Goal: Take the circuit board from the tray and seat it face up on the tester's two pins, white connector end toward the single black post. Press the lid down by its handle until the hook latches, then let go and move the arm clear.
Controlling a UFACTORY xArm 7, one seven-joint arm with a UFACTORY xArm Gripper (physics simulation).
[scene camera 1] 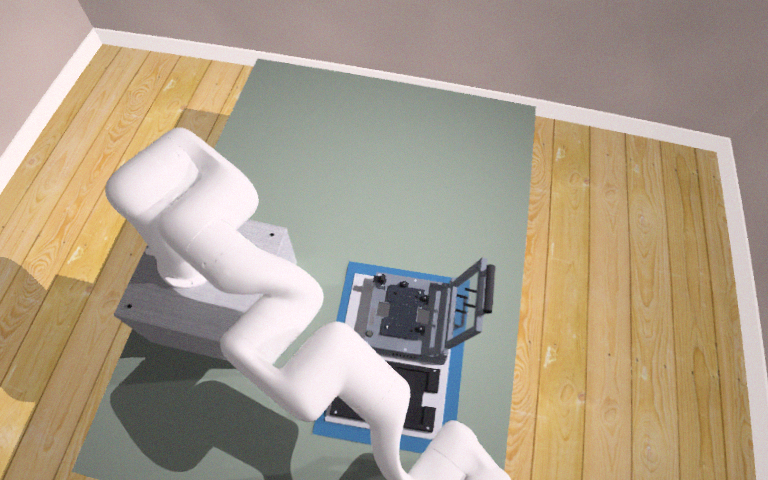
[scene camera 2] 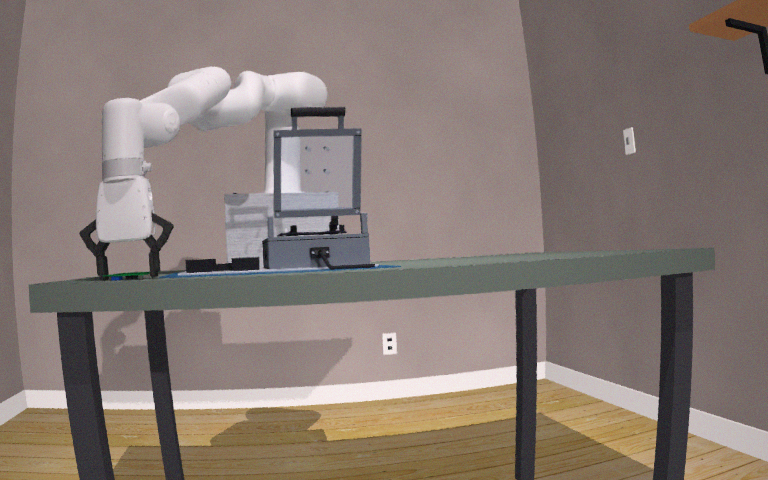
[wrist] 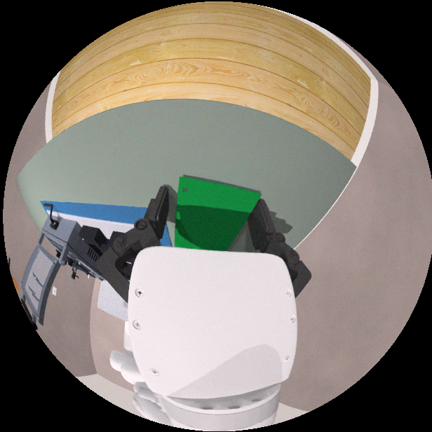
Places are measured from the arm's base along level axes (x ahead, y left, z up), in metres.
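Pixels of known places: gripper, fingertip midpoint: [scene camera 2: 129, 278].
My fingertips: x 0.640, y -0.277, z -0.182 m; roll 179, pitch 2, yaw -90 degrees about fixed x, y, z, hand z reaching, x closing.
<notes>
For each thing: its top centre in the pictures, then the offset to it from my fingertips. "pt": a spot on its surface instead. Level surfaces: height alone.
- circuit board, middle of its top: [scene camera 2: 131, 273] dy -0.001, dx -0.027, dz +0.008 m
- black tray, surface spot: [scene camera 2: 201, 264] [scene camera 1: 434, 418] pt dy +0.119, dx -0.073, dz +0.018 m
- handle, middle of its top: [scene camera 2: 317, 107] [scene camera 1: 490, 286] dy +0.329, dx -0.041, dz +0.274 m
- blue mat, its level: dz +0.000 m
- tester's dark nest, middle of its top: [scene camera 2: 310, 232] [scene camera 1: 403, 311] dy +0.319, dx -0.188, dz +0.067 m
- cable, surface spot: [scene camera 2: 348, 266] pt dy +0.371, dx -0.047, dz +0.004 m
The circuit board [scene camera 2: 125, 274] [wrist: 215, 220] lies on the table outside the tray, plain green underside up; blue and black parts show beneath it in scene camera 2. My gripper [scene camera 2: 128, 275] [wrist: 211, 202] is open, fingers low on either side of the board and holding nothing. The gripper is out of sight in scene camera 1. The black tray [scene camera 1: 430, 418] [scene camera 2: 201, 264] shows no board in its visible part; the arm hides the rest. The grey tester [scene camera 1: 390, 345] [scene camera 2: 288, 256] [wrist: 62, 234] has its lid [scene camera 1: 467, 338] [scene camera 2: 356, 169] raised, handle [scene camera 1: 489, 288] [scene camera 2: 318, 111] up.
The tester and tray stand on a white sheet over a blue mat [scene camera 1: 454, 396] [wrist: 100, 209]. The raised lid stands tall beside the tester's dark nest [scene camera 1: 399, 311]. A cable [scene camera 2: 348, 266] runs from the tester. The arm's grey base block [scene camera 1: 186, 322] stands behind. The table edge is near the board.
</notes>
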